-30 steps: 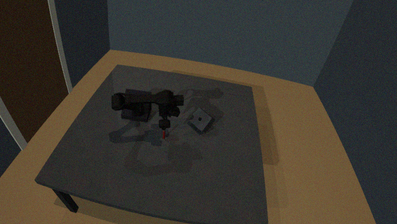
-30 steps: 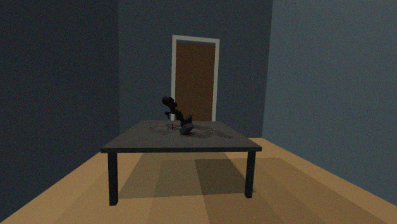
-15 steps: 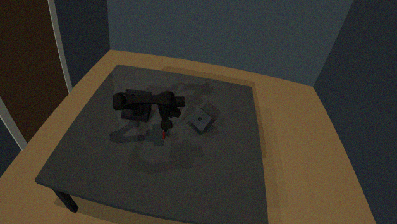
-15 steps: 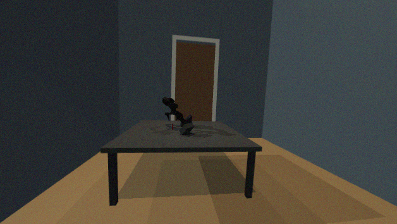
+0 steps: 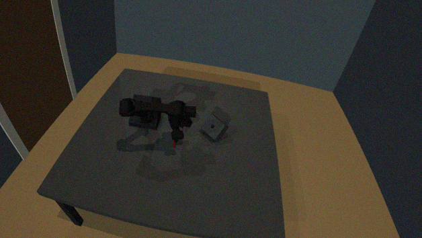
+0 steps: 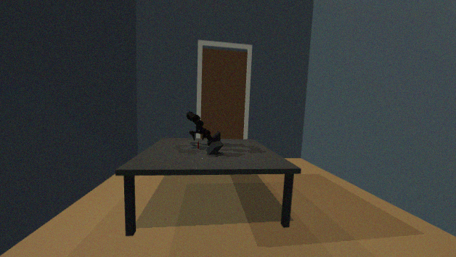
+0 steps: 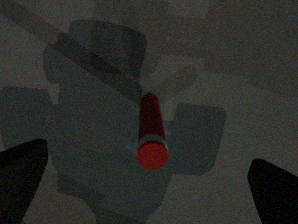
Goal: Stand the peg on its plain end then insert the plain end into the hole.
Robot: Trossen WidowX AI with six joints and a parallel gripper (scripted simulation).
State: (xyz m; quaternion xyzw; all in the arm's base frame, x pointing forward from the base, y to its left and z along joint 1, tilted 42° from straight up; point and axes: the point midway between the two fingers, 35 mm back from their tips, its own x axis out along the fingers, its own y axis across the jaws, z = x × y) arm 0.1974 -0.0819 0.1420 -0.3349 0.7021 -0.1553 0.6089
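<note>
Right now my gripper tip is 3 cm above the red peg. The rest, counted from my gripper tip: panel: 23 cm ahead, 14 cm to the left, 3 cm below.
</note>
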